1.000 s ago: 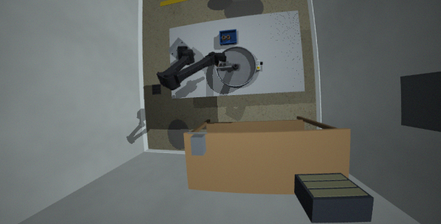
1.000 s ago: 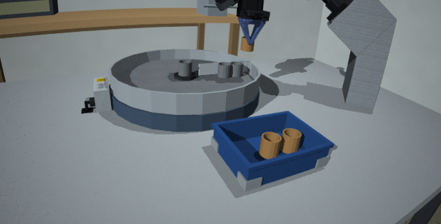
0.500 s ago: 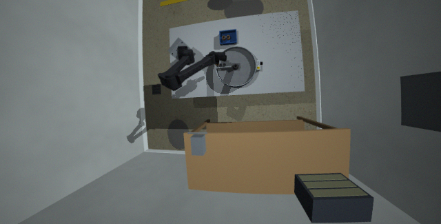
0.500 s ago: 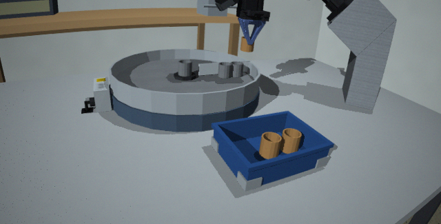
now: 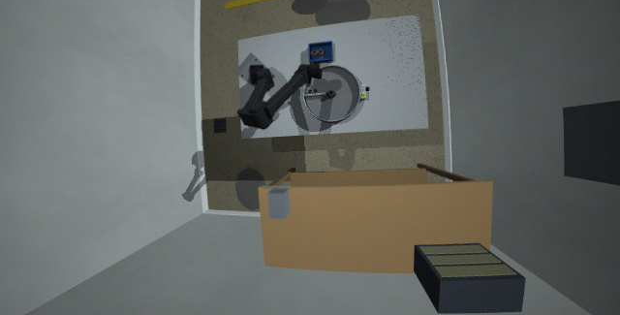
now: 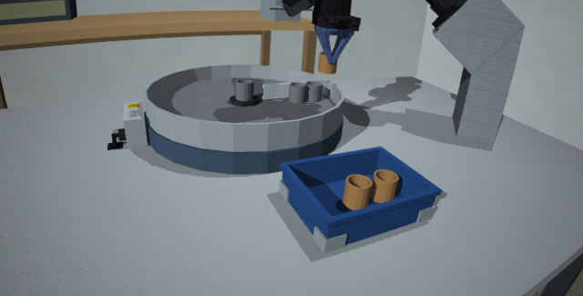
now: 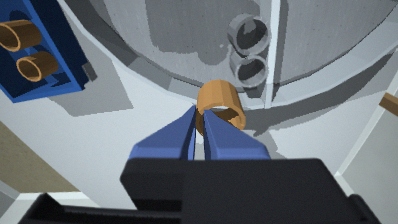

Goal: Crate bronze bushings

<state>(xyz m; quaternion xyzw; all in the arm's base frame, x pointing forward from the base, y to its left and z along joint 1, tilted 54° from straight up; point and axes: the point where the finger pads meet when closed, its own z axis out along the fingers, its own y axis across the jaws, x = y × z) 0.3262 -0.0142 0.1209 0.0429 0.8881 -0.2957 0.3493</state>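
Right now my hand is 14 cm short of the crate, 24 cm to the right of it and 14 cm above it. Also, from my hand: turning table: 14 cm ahead, 11 cm to the right, 11 cm below.
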